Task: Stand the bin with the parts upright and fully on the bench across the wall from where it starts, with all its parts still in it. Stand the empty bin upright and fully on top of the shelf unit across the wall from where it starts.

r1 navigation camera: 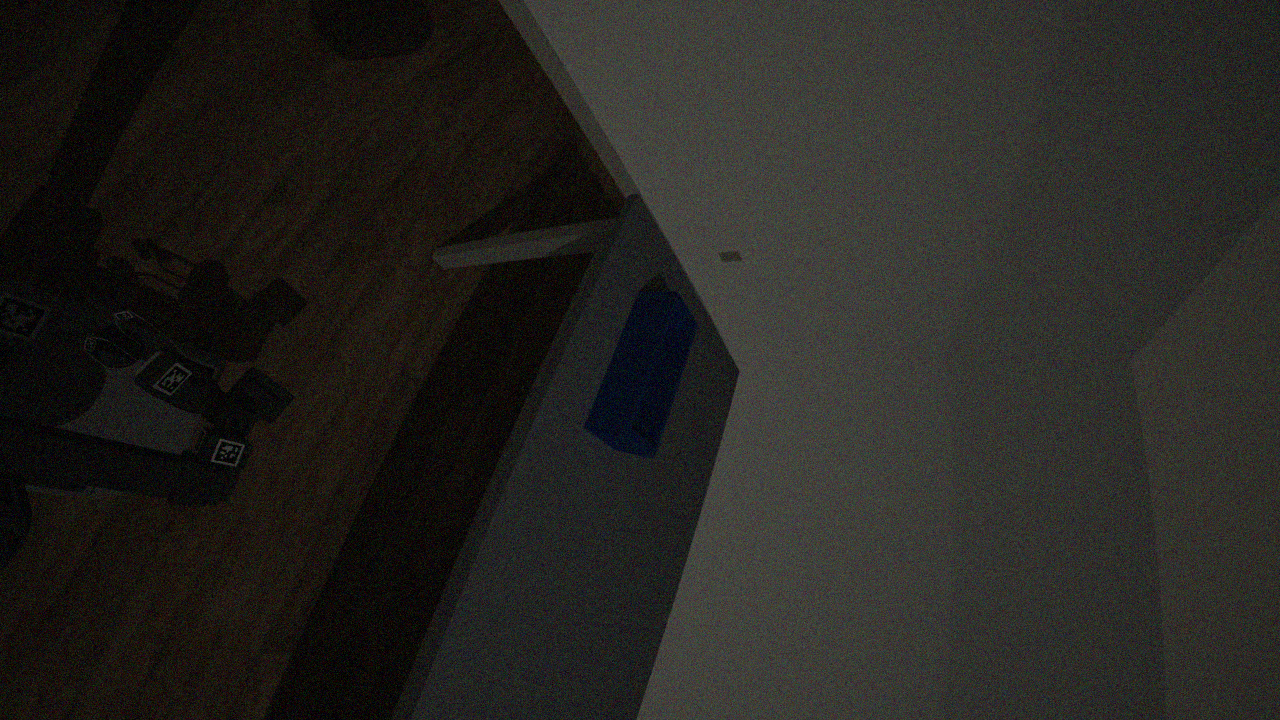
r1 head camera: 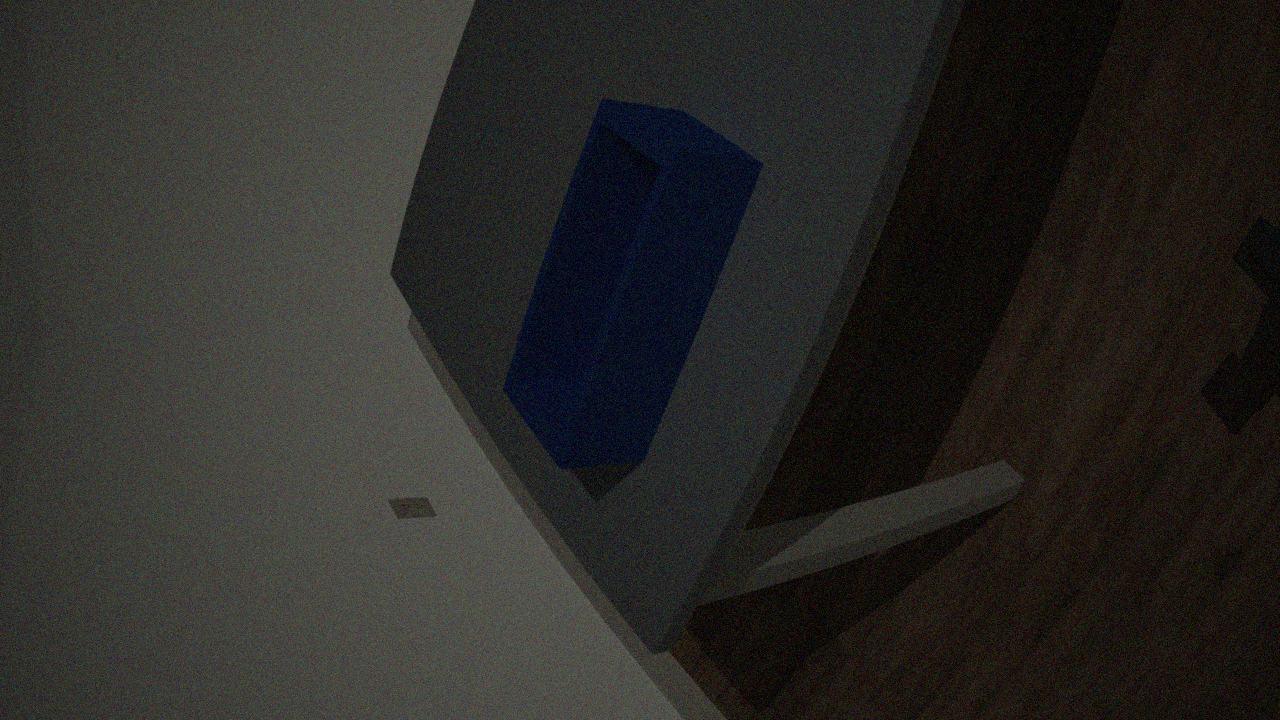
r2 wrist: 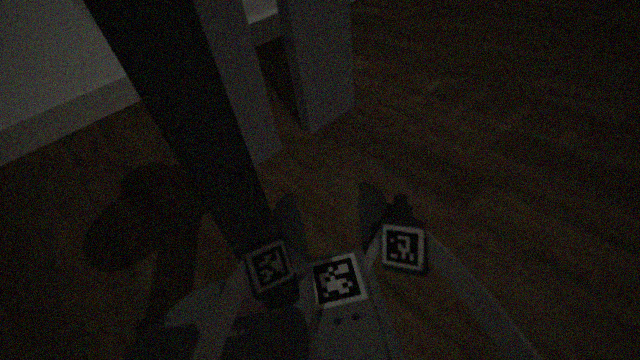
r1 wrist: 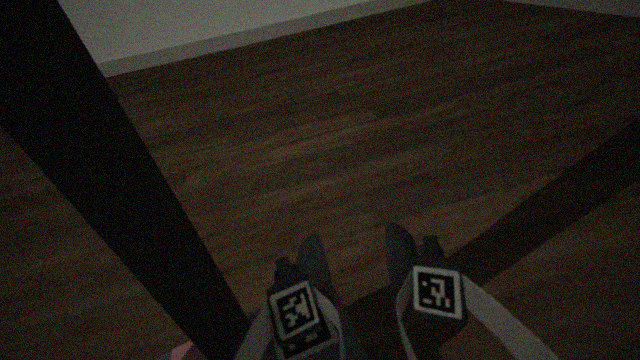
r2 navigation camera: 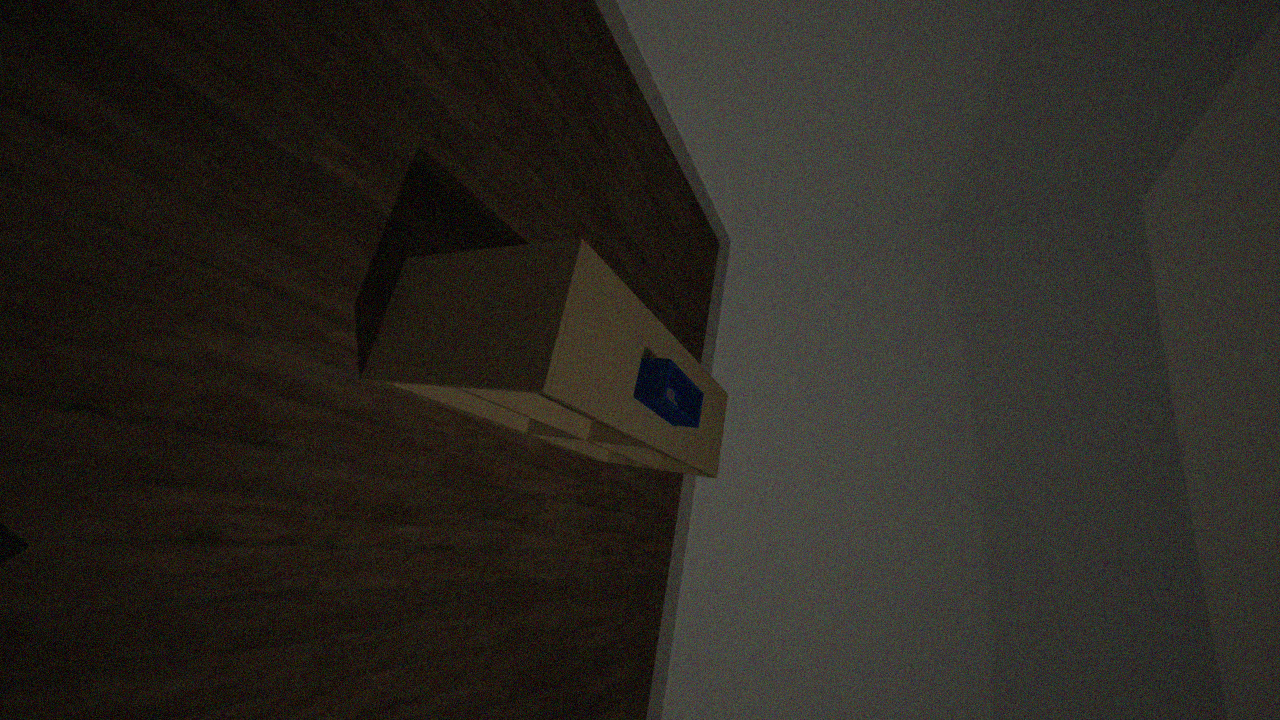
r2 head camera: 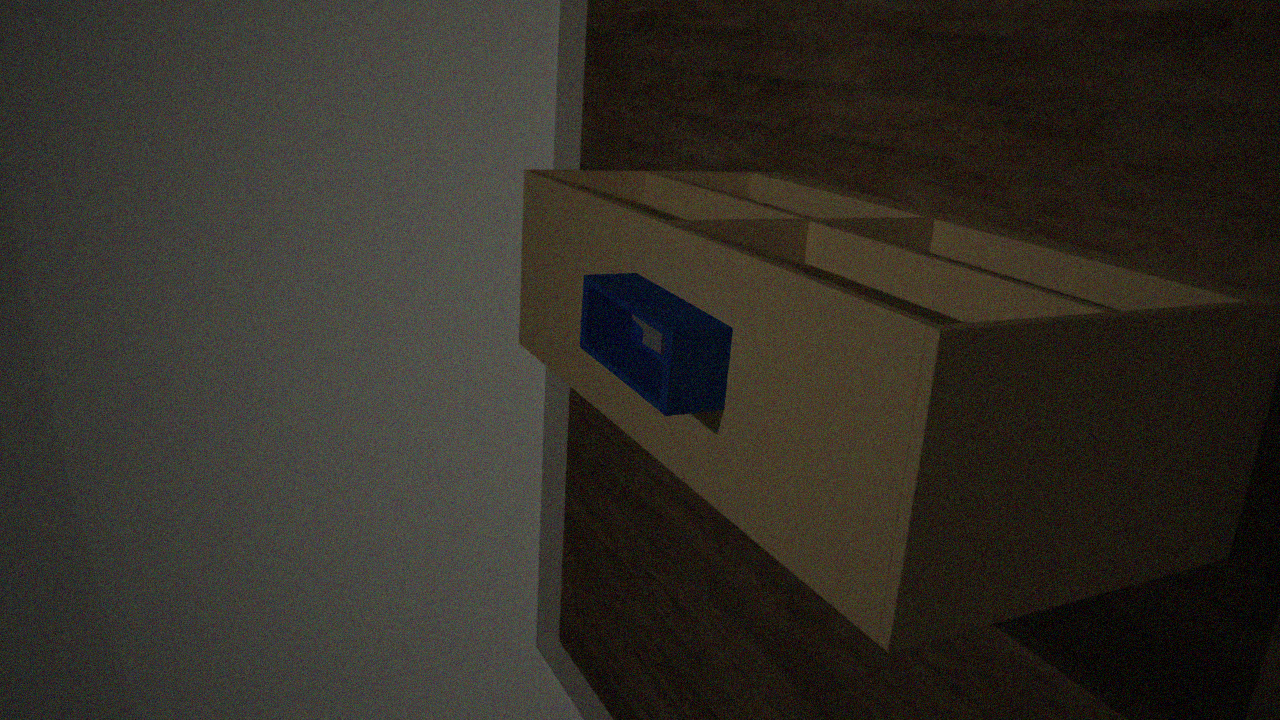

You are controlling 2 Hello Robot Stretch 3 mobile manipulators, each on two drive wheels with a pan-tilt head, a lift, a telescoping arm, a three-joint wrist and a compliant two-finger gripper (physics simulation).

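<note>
A blue bin (r1 head camera: pixel 680 286) (r1 navigation camera: pixel 640 376) stands upright on the grey bench (r1 head camera: pixel 787 250) (r1 navigation camera: pixel 537 537), near its end; I see no parts in the visible bit of its inside, and its floor is mostly hidden. The other blue bin (r2 head camera: pixel 702 367) (r2 navigation camera: pixel 656 385) stands upright on top of the wooden shelf unit (r2 head camera: pixel 805 376) (r2 navigation camera: pixel 590 331); a small pale patch, seemingly a part, shows inside it. The r1 gripper (r1 wrist: pixel 357 255) is open and empty above the floor. The r2 gripper (r2 wrist: pixel 330 215) is open and empty, low over the floor. Neither gripper is at a bin.
The bench's leg (r1 head camera: pixel 895 523) (r1 navigation camera: pixel 519 246) juts out near the wall. A small socket plate (r1 head camera: pixel 411 507) (r1 navigation camera: pixel 730 256) is on the wall. Grey posts (r2 wrist: pixel 325 65) stand ahead of the r2 gripper. Robot parts with square markers show left in the r1 navigation view. The room is dark.
</note>
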